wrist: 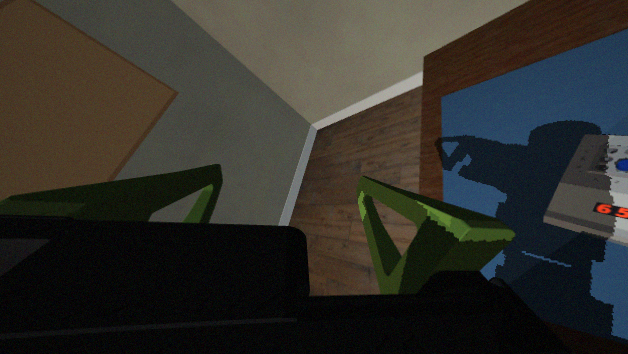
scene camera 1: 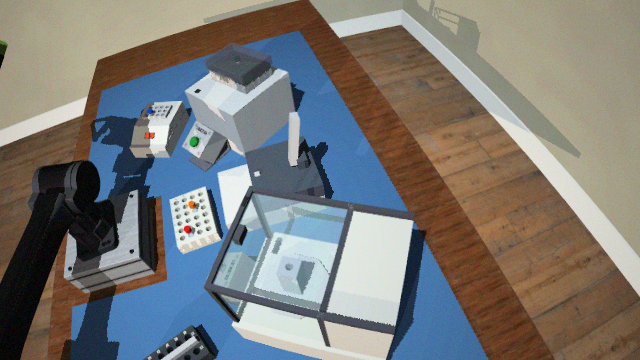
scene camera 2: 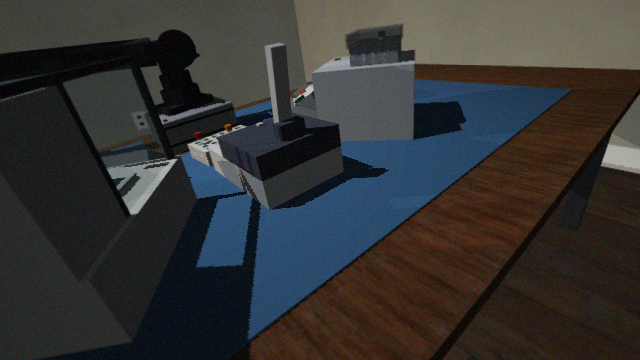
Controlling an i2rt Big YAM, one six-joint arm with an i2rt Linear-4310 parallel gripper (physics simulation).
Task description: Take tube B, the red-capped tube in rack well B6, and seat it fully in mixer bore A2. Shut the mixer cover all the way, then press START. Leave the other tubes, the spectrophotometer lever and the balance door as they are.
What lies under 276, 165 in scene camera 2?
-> A spectrophotometer.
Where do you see a dark cover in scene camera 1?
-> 239, 63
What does my gripper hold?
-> Nothing.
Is my gripper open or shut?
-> Open.
